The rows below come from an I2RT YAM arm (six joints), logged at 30 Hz.
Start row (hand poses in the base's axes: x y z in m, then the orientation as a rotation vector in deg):
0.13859 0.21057 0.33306 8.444 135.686 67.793
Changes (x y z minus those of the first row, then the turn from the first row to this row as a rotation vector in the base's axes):
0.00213 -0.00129 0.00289 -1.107 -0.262 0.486
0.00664 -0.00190 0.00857 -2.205 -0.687 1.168
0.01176 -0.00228 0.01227 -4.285 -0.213 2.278
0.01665 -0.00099 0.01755 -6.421 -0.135 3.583
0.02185 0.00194 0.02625 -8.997 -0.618 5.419
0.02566 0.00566 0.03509 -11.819 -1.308 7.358
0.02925 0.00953 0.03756 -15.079 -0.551 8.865
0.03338 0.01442 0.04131 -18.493 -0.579 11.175
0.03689 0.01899 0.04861 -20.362 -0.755 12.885
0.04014 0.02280 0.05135 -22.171 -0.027 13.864
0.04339 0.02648 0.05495 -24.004 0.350 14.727
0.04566 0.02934 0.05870 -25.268 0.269 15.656
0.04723 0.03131 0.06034 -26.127 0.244 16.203
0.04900 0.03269 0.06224 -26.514 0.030 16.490
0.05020 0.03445 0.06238 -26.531 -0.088 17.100
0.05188 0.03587 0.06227 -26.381 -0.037 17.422
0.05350 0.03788 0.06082 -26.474 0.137 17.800
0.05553 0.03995 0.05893 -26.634 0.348 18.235
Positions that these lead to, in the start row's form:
0.14072 0.20928 0.33595 7.344 136.236 66.636
0.14523 0.20867 0.34163 5.916 136.689 65.543
0.15035 0.20829 0.34533 4.205 138.570 63.602
0.15524 0.20958 0.35061 1.990 140.150 61.573
0.16044 0.21251 0.35931 -1.352 141.550 59.096
0.16425 0.21623 0.36815 -5.028 142.810 56.272
0.16784 0.22010 0.37062 -7.514 145.353 52.875
0.17197 0.22499 0.37437 -11.495 147.340 49.407
0.17548 0.22956 0.38167 -14.320 148.327 47.619
0.17873 0.23337 0.38441 -15.745 149.910 45.709
0.18198 0.23705 0.38801 -17.232 151.109 43.656
0.18425 0.23991 0.39176 -18.858 151.669 42.312
0.18582 0.24188 0.39340 -19.843 152.045 41.365
0.18759 0.24326 0.39530 -20.443 152.028 40.933
0.18879 0.24502 0.39544 -21.273 152.056 41.114
0.19047 0.24644 0.39533 -21.599 152.129 41.430
0.19209 0.24845 0.39388 -22.015 152.406 41.454
0.19412 0.25052 0.39199 -22.507 152.751 41.412

